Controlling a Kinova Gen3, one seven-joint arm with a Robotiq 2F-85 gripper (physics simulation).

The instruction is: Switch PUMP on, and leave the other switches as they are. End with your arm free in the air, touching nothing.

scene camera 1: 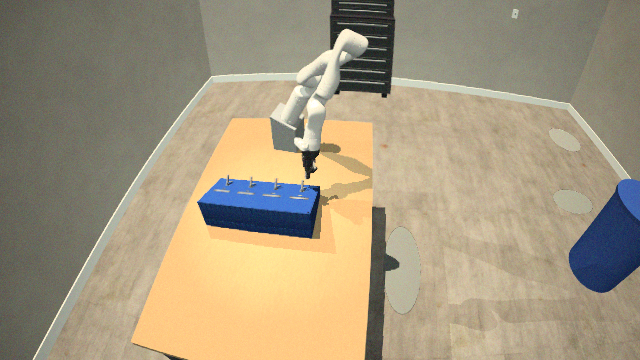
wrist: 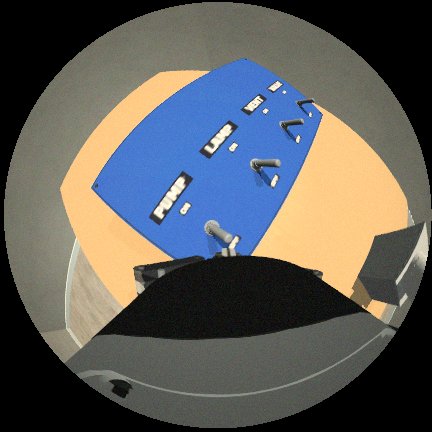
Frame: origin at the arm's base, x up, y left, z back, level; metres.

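Seen in the pictures: gripper, fingertip midpoint: (scene camera 1: 307, 178); arm's base at its link origin: (scene camera 1: 288, 118).
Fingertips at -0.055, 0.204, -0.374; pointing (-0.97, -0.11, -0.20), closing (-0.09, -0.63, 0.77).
Observation:
Pixels of each thing's top centre, then the offset from my fingertips to it, as dx, dy, dz. "spot": a spot on its surface instead. Level surfaces: height alone.
- PUMP lever at its top centre: (wrist: 217, 230) (scene camera 1: 302, 182) +0.002, -0.015, -0.028
- label at a spot on its surface: (wrist: 185, 208) spot: -0.022, -0.008, -0.085
- LAMP lever at its top centre: (wrist: 268, 155) (scene camera 1: 275, 180) +0.002, -0.134, -0.041
- VENT lever at its top centre: (wrist: 295, 115) (scene camera 1: 250, 178) +0.002, -0.253, -0.055
- farthest lever at its top centre: (wrist: 307, 95) (scene camera 1: 226, 176) +0.002, -0.372, -0.068
- orange table at its surface level: dx -0.125
The blue switch box (scene camera 1: 260, 218) (wrist: 150, 145) carries four grey levers. The PUMP lever (scene camera 1: 302, 186) (wrist: 220, 232) is at the box's right end in the scene view and leans away from its ON label (wrist: 185, 208), towards the label at the arm side. The LAMP lever (scene camera 1: 276, 184) (wrist: 267, 163), VENT lever (scene camera 1: 251, 182) (wrist: 292, 123) and farthest lever (scene camera 1: 228, 180) (wrist: 305, 102) also lean to the arm side. My gripper (scene camera 1: 308, 176) (wrist: 227, 256) is shut and empty, close above the PUMP lever on the arm side; a small gap seems to show.
The box stands on the orange table (scene camera 1: 260, 290) (wrist: 330, 200). The arm's grey base block (scene camera 1: 284, 134) (wrist: 392, 262) stands behind it. A black drawer cabinet (scene camera 1: 362, 57) is by the back wall, and a blue cylinder (scene camera 1: 605, 245) is at the far right.

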